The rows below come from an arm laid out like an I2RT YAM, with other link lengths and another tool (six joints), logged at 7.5 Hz.
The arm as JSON. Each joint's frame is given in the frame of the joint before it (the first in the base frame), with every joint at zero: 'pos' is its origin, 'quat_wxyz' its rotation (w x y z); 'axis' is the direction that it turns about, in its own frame. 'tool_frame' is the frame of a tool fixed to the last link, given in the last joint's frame.
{
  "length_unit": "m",
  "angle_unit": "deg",
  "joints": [
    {
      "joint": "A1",
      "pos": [
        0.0,
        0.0,
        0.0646
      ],
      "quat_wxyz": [
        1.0,
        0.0,
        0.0,
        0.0
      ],
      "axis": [
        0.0,
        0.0,
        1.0
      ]
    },
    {
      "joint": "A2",
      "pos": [
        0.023,
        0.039,
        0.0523
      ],
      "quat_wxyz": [
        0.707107,
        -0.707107,
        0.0,
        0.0
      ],
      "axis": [
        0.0,
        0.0,
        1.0
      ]
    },
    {
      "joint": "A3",
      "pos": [
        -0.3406,
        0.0,
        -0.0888
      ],
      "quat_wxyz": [
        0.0,
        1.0,
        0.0,
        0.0
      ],
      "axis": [
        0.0,
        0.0,
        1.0
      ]
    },
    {
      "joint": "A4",
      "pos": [
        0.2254,
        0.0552,
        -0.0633
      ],
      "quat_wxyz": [
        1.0,
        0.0,
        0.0,
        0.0
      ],
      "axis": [
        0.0,
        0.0,
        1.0
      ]
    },
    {
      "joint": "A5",
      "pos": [
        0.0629,
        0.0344,
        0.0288
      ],
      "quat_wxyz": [
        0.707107,
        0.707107,
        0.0,
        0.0
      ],
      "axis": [
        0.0,
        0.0,
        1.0
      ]
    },
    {
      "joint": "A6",
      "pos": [
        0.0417,
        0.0,
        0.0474
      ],
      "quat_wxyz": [
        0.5,
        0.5,
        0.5,
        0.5
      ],
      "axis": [
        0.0,
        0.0,
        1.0
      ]
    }
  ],
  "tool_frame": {
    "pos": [
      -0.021,
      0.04,
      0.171
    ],
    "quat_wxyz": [
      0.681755,
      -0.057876,
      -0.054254,
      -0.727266
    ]
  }
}
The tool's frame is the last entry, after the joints.
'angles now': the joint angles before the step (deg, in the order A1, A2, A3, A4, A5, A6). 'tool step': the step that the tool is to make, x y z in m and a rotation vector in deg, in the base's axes. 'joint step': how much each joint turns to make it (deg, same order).
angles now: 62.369, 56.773, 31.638, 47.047, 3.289, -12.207
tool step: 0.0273, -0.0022, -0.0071, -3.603, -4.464, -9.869
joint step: 3.219, 3.092, -0.569, 3.857, 10.061, -10.188
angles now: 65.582, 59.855, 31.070, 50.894, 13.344, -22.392
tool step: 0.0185, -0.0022, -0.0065, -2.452, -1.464, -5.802
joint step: 0.703, 2.450, -0.001, 2.122, 5.163, -4.780
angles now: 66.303, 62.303, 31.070, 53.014, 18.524, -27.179
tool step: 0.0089, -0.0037, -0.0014, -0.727, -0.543, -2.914
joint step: 0.080, 0.900, -0.008, 1.125, 2.484, -1.964
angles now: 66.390, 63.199, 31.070, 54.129, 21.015, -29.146
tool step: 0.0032, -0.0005, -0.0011, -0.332, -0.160, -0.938
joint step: -0.005, 0.497, -0.015, 0.511, 0.760, -0.654
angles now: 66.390, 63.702, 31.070, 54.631, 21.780, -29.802
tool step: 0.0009, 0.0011, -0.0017, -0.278, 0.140, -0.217
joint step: 0.139, 0.343, 0.029, 0.050, 0.337, -0.126
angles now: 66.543, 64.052, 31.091, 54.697, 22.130, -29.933
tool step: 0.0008, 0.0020, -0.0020, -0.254, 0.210, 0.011
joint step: 0.026, 0.457, 0.048, 0.060, 0.048, 0.086
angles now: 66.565, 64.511, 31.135, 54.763, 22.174, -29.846
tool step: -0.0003, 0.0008, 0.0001, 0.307, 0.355, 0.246
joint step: -0.012, 0.048, 0.100, -0.120, -0.077, 0.552
